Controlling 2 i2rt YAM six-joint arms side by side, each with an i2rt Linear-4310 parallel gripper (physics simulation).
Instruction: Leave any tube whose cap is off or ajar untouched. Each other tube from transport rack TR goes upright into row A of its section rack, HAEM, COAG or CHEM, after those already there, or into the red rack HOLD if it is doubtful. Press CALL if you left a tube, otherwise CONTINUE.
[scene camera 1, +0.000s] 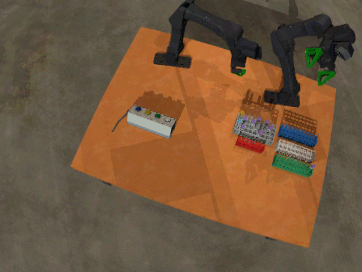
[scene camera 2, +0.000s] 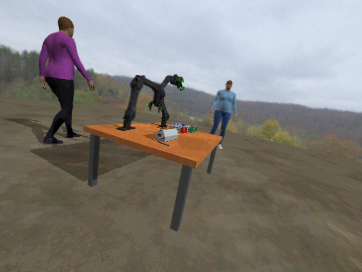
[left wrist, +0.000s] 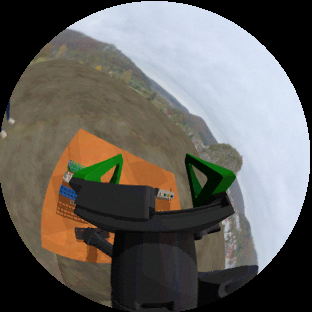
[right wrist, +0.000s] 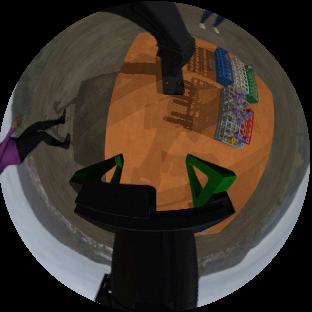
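Observation:
The grey transport rack holds several upright purple-capped tubes, one yellow-capped tube and one light-blue-capped tube. Cap seating is too small to tell. The blue rack, white rack and green rack stand beside it; a purple-capped tube shows at the green rack's end. The red rack adjoins the transport rack. My left gripper is open and empty, high above the table's edge. My right gripper is open and empty, away from the racks.
A white button box with blue, yellow, green and white buttons stands at the table's left in scene camera 1; its labels are unreadable. A cable runs from it. Two people stand beyond the table.

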